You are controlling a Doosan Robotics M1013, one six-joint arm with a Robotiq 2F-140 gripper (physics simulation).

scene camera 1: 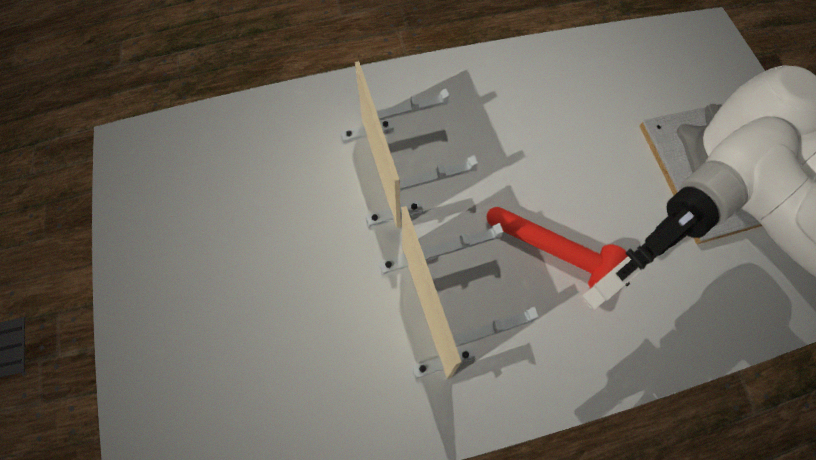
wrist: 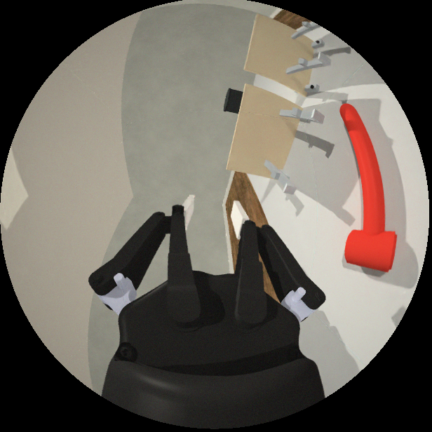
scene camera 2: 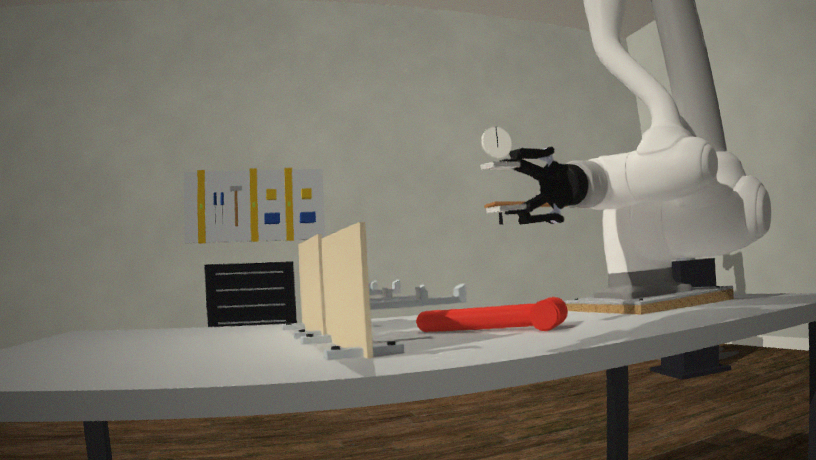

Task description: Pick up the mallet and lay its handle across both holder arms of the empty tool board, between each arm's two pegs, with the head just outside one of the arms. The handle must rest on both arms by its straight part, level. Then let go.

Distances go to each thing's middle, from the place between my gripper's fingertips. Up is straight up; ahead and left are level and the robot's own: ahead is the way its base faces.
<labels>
Right now the red mallet (scene camera 2: 545, 315) is 3 cm behind my hand, 16 cm to the right of it and 21 cm below it.
</labels>
